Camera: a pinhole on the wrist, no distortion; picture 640 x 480 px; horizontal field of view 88.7 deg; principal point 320.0 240.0 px. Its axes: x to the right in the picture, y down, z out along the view. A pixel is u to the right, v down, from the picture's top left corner.
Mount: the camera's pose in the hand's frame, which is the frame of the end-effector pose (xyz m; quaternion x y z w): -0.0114 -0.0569 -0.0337 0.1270 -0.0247 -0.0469 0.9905
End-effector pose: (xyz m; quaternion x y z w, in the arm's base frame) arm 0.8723 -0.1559 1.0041 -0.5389 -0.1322 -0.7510 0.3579
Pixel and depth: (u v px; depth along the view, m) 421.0 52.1 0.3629
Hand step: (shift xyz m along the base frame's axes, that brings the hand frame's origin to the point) -0.0622 0.3877 0.2244
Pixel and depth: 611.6 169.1 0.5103
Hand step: 0.0270 0.3418 0.5967
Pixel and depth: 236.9 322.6 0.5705
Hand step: 0.3900 0.4236 0.0589
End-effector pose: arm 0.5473 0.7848 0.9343 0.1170 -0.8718 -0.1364 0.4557
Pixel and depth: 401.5 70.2 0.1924
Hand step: -0.0988 -0.1808 -0.1292
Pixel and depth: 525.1 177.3 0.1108
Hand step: -0.0768 -0.1115 -0.0398
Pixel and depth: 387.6 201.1 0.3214
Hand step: -0.2262 -0.1438 -0.1856
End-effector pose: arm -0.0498 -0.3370 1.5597 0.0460 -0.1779 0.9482 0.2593
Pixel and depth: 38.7 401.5 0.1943
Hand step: 0.1532 -0.1511 0.1270
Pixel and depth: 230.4 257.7 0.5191
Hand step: 0.2280 -0.1397 0.4510
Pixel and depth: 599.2 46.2 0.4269
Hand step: -0.0374 0.3807 0.4992
